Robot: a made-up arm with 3 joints. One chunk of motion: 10 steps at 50 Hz.
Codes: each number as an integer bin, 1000 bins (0 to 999) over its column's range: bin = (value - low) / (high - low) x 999, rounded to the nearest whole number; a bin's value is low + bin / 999 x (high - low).
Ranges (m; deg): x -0.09..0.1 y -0.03..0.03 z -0.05..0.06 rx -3..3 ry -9..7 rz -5..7
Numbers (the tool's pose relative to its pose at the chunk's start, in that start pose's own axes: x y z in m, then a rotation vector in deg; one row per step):
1: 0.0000 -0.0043 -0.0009 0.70 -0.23 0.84
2: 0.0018 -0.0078 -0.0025 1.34 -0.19 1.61
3: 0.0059 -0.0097 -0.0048 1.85 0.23 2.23
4: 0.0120 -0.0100 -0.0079 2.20 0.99 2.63
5: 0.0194 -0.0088 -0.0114 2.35 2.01 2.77
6: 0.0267 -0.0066 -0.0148 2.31 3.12 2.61
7: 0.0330 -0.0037 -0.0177 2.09 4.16 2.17
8: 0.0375 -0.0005 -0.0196 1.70 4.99 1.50
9: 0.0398 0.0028 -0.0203 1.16 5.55 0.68
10: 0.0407 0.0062 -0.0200 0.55 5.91 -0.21
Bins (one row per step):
1: 473 428 446 616 548 486
2: 483 370 431 723 550 550
3: 504 338 410 808 576 602
4: 536 333 382 866 624 635
5: 575 353 351 891 687 647
6: 614 390 320 884 757 634
7: 647 438 293 847 822 597
8: 670 491 276 783 874 541
9: 682 546 270 693 908 473
10: 687 603 272 591 931 399

